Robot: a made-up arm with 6 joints. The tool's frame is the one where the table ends.
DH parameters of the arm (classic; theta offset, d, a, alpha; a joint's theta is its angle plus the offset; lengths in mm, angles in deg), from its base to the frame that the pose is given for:
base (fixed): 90 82 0 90
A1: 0 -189 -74 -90
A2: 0 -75 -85 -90
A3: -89.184 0 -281 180
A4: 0.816 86 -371 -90
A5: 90 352 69 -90
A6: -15.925 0 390 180
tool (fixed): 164.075 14 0 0
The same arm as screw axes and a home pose.
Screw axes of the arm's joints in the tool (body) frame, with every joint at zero. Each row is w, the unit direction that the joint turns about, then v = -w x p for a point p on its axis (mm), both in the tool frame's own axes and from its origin. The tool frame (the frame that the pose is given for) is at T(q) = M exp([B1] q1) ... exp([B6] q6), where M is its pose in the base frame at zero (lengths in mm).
B1: w 1 0 0 v 0 713 -622
B2: w 0 0 1 v 548 -358 0
B3: w -1 0 0 v 0 -638 463
B4: w 1 0 0 v 0 357 -459
B5: w 0 -1 0 v -14 0 -444
B6: w 0 0 -1 v -107 375 0
M =
1 0 0 -547
0 1 0 -622
0 0 1 -631
0 0 0 1

